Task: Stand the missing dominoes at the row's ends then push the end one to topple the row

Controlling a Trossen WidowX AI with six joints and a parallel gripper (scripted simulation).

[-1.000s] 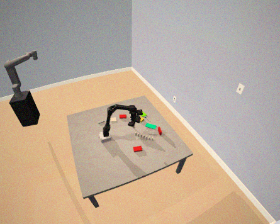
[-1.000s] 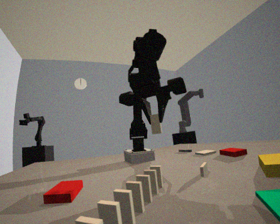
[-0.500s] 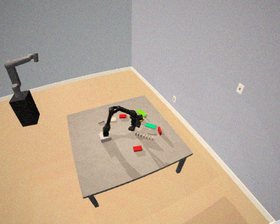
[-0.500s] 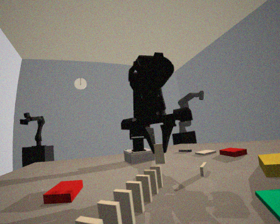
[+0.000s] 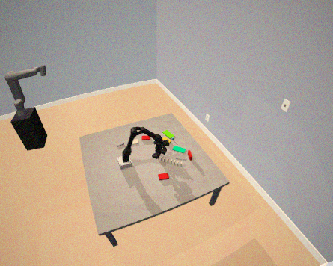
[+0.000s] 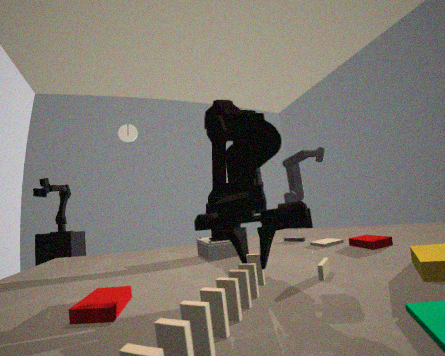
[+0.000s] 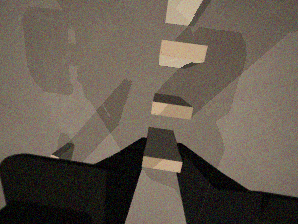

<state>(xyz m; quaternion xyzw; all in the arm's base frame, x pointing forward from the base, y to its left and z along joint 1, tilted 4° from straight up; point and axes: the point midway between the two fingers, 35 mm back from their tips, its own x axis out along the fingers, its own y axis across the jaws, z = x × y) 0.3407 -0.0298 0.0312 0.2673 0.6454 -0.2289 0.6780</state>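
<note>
The yellow block is 15 cm ahead of my gripper tip, 24 cm to the left of it and 2 cm below it. From my gripper tip the other things lie so: lime slab (22 cm ahead, 36 cm to the left, 3 cm below); teal cube (24 cm ahead, 26 cm to the left, 2 cm below); green slab (26 cm ahead, 8 cm to the left, 3 cm below).
</note>
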